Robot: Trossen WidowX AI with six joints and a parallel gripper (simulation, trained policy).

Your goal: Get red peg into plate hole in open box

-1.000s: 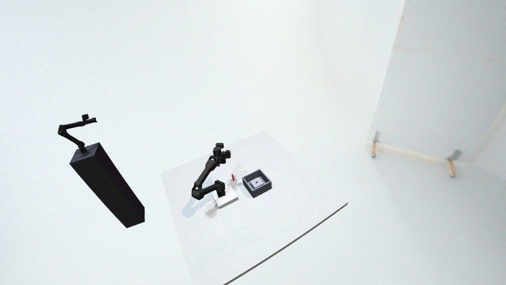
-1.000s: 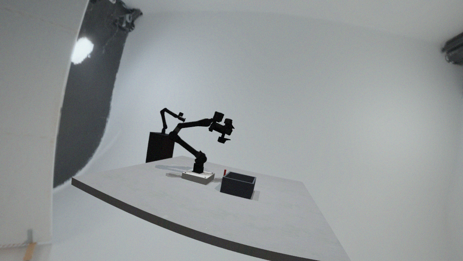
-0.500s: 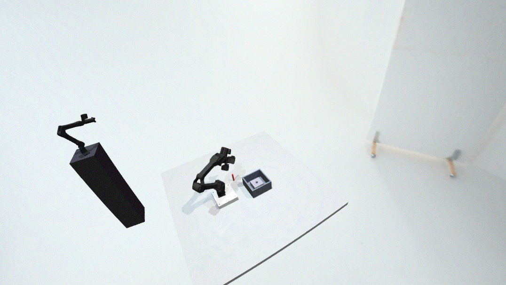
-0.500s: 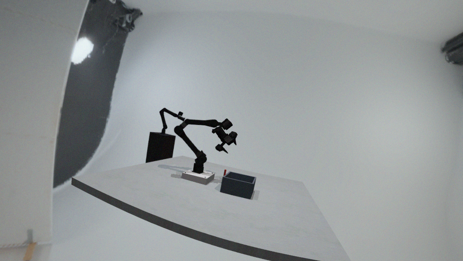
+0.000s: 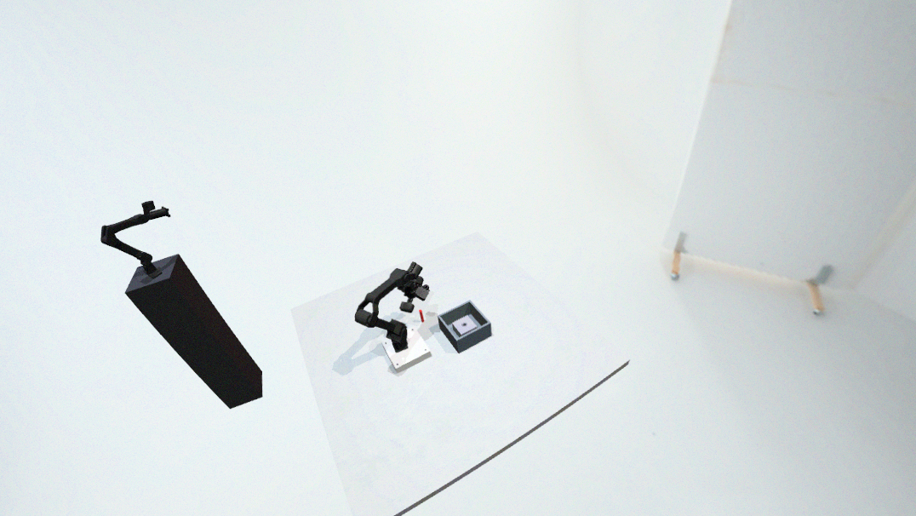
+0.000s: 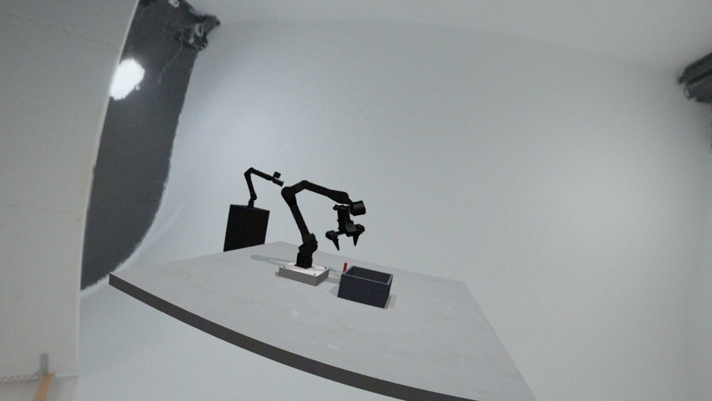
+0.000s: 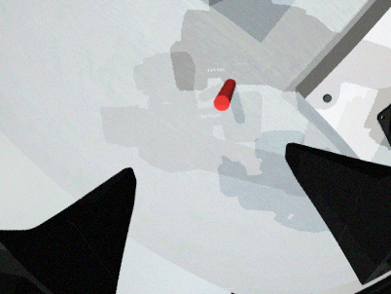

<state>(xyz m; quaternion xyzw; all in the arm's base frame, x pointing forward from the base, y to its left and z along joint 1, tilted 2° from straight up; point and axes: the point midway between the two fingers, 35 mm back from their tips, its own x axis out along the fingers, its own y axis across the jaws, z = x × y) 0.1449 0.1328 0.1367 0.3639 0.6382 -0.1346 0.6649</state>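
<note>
Right now my gripper tip is 1 cm short of the red peg and 11 cm above it. Round my gripper tip: dark grey box 18 cm ahead, 18 cm to the right, 13 cm below.
</note>
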